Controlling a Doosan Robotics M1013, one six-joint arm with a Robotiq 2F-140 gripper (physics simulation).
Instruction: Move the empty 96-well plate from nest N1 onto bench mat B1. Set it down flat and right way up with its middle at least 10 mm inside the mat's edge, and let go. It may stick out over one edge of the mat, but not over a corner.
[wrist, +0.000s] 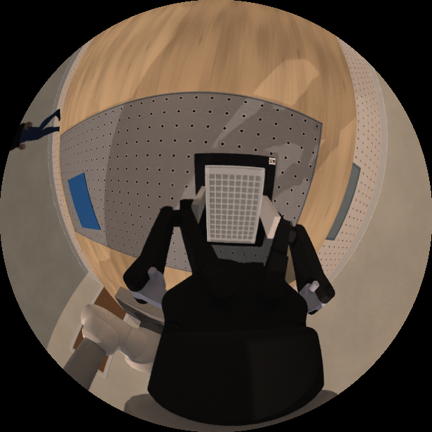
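Observation:
The pale 96-well plate (234, 205) sits flat and right way up in the black nest (200, 162), whose rim shows around it. A small label is on the nest's upper right corner. My gripper (233, 199) is shut on the plate, with one light pad against each long side; the plate is still at nest level. A blue mat (84, 202) lies at the left on the perforated plate, and a grey-green mat (345, 204) lies at the far right. I can read no label on either, so I cannot tell which is B1.
The grey perforated plate (150, 135) surrounds the nest, with wooden bench top (200, 50) beyond it. Pale perforated strips run along the left and right sides. Part of a pale robot arm (110, 332) shows at the lower left. A dark-clothed figure (40, 132) shows at the far left.

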